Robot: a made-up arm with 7 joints.
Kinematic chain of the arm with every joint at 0, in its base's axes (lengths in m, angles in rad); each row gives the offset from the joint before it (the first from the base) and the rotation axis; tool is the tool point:
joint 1: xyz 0 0 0.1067 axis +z
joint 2: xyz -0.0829 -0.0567 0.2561 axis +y
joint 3: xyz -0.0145 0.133 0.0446 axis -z
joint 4: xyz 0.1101 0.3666 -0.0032 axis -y
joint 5: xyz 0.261 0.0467 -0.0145 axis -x
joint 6: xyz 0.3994 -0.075 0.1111 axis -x
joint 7: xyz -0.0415 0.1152 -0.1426 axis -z
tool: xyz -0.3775 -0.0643 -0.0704
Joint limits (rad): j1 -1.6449..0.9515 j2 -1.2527..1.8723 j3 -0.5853..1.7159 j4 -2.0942..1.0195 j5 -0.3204..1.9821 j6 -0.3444..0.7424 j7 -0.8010..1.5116
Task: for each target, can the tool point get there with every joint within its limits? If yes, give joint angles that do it. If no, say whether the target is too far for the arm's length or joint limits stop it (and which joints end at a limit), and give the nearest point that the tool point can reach.
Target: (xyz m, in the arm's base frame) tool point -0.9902 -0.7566 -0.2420
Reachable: no: joint limits stop it (at a limit: joint 1, joint 2, joint 6, joint 7) | nearest point -0.7474 -0.5107 -0.1659 | short by 0.354 m
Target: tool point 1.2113 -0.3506 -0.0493
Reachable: no: joint limits stop it (at a limit: joint 1, joint 6, joint 7) | nearest point 1.0445 -0.2857 0.0137 | short by 0.190 m
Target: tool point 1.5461 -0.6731 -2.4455
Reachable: no: too far | nearest point 0.5716 -0.1714 -0.5659 | short by 2.176 m
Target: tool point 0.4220 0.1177 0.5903
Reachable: yes | joints 0.1912 -0.0209 0.7236 -0.1684 1.3231 0.5803 -0.3529
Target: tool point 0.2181 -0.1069 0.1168
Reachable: yes | joints 0.1981 0.3436 1.4002 -0.4921 0.9321 0.1819 0.1468
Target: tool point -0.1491 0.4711 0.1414
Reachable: yes | joints -0.4902 0.4768 0.0828 -1.5024 1.4451 0.2428 0.9381
